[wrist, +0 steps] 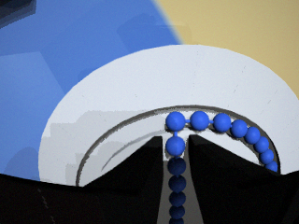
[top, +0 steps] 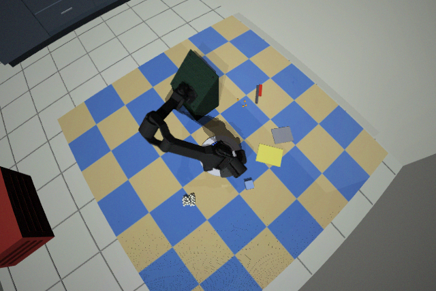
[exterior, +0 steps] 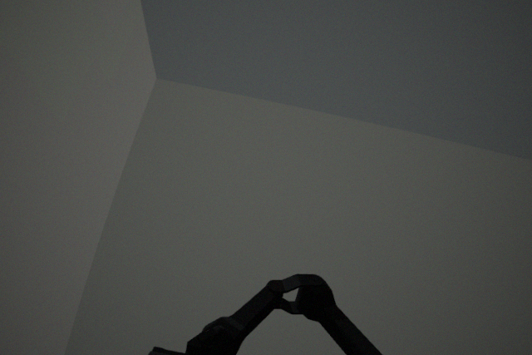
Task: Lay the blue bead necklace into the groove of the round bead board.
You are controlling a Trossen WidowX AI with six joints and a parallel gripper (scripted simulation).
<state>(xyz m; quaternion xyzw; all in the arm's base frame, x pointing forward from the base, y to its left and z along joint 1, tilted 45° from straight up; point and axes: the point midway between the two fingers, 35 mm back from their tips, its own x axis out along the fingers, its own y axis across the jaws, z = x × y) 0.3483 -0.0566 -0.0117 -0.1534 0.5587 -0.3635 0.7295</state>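
Right now the round white bead board is 50 mm behind my gripper tip, 10 mm to the left of it and 10 mm below it. Round my gripper tip: small blue cube 140 mm ahead, 50 mm to the left, 10 mm below; grey square 30 mm ahead, 330 mm to the left, 10 mm below; yellow pad 80 mm ahead, 220 mm to the left, 10 mm below.
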